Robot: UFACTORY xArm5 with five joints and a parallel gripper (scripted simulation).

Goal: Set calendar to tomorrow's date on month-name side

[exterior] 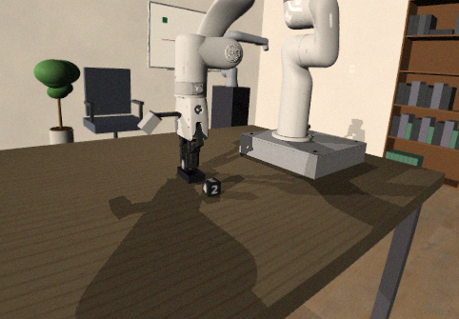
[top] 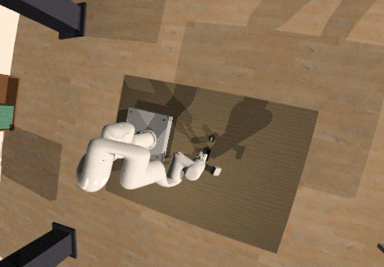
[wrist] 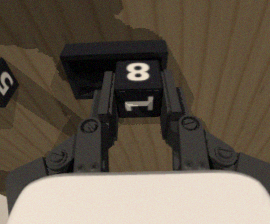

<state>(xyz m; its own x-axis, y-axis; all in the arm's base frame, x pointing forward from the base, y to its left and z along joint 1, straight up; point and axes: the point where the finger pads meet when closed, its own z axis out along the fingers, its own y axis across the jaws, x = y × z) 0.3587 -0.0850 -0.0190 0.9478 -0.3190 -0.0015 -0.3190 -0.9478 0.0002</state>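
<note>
The dark calendar tray lies 30 mm below my hand, 20 mm to the left of it and 10 mm ahead of it.
</note>
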